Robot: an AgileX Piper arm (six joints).
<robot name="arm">
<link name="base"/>
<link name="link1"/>
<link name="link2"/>
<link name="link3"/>
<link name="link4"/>
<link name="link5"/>
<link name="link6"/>
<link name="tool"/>
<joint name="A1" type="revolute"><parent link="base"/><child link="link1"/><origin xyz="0 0 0.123" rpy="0 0 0"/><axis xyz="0 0 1"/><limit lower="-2.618" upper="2.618"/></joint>
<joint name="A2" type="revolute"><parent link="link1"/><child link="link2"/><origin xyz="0 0 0" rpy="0 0 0"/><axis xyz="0 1 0"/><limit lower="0" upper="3.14"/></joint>
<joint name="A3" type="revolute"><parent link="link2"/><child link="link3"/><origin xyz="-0.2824 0 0.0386" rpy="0 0 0"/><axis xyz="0 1 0"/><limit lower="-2.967" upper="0"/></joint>
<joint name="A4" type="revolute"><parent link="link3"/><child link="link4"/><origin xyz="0.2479 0 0.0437" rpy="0 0 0"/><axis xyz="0.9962 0 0.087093"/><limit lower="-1.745" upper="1.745"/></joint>
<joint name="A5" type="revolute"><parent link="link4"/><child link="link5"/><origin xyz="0 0 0" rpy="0 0 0"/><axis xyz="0 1 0"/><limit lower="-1.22" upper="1.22"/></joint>
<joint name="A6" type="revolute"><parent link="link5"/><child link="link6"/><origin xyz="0.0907 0 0.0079" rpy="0 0 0"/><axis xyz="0.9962 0 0.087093"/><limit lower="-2.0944" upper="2.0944"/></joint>
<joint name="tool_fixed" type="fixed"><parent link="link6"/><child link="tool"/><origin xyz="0 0 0" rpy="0 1.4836 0"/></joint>
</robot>
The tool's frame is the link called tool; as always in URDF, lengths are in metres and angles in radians.
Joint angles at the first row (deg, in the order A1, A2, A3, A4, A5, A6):
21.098, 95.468, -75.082, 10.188, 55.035, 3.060
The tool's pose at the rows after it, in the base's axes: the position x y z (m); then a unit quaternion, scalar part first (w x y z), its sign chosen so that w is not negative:
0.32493, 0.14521, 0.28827, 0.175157, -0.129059, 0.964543, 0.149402
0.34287, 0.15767, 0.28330, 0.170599, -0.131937, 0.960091, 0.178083
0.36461, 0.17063, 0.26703, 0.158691, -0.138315, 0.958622, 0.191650
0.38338, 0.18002, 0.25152, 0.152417, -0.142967, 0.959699, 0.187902
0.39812, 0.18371, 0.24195, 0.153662, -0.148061, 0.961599, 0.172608
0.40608, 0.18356, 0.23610, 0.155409, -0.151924, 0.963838, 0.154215
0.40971, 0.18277, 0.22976, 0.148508, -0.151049, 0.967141, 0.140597
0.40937, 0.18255, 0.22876, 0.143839, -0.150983, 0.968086, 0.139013
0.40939, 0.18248, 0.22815, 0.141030, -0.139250, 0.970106, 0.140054
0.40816, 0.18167, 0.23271, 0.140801, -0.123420, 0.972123, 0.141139
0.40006, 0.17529, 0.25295, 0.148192, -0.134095, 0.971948, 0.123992
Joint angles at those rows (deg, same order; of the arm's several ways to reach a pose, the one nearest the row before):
21.098, 96.256, -79.451, 14.374, 54.985, -0.001
21.098, 100.673, -83.811, 18.500, 55.032, -2.110
21.291, 106.592, -88.417, 20.878, 55.032, -3.883
21.604, 111.712, -92.762, 20.564, 55.051, -4.076
21.669, 115.330, -96.545, 18.469, 55.331, -3.600
21.667, 117.197, -98.492, 15.972, 55.527, -2.911
21.668, 118.420, -99.326, 14.226, 56.131, -1.981
21.668, 118.543, -99.378, 14.082, 56.618, -1.843
21.667, 118.608, -99.368, 14.017, 56.684, -0.425
21.668, 118.061, -99.491, 13.714, 57.123, 1.689
21.668, 115.174, -99.488, 11.155, 59.588, 1.972

